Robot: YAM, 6 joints.
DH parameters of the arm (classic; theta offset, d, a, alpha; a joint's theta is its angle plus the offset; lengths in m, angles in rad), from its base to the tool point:
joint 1: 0 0.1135 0.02 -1.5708
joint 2: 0 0 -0.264 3.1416
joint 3: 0.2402 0 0.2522 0
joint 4: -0.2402 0 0.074 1.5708
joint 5: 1.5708 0 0 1.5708
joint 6: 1.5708 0.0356 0 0
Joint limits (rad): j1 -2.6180..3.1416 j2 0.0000..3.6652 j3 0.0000..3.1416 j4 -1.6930..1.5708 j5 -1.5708..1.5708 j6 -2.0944..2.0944
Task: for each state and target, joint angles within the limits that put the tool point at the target. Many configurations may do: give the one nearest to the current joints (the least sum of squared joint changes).
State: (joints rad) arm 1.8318 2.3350 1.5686 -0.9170 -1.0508 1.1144
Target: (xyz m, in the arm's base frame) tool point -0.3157 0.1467 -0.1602
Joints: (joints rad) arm 2.6187 3.0132 1.6535 -0.7209 -1.0319 1.1144
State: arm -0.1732 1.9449 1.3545 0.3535 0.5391 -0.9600
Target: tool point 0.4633 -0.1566 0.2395
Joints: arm -0.2894 2.0781 1.4975 0.3831 0.5265 -0.9600
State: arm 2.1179 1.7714 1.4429 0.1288 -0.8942 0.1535
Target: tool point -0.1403 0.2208 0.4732
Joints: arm 2.0260 1.2315 1.3606 0.0806 -0.9487 0.1535
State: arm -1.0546 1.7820 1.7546 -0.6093 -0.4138 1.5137
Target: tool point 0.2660 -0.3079 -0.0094
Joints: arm -0.8924 2.4885 1.4727 -0.5840 -0.4010 1.5137
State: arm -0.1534 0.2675 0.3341 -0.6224 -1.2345 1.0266
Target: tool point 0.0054 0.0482 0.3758
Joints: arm -0.8750 0.0934 0.8713 -0.4870 -1.3935 1.0266
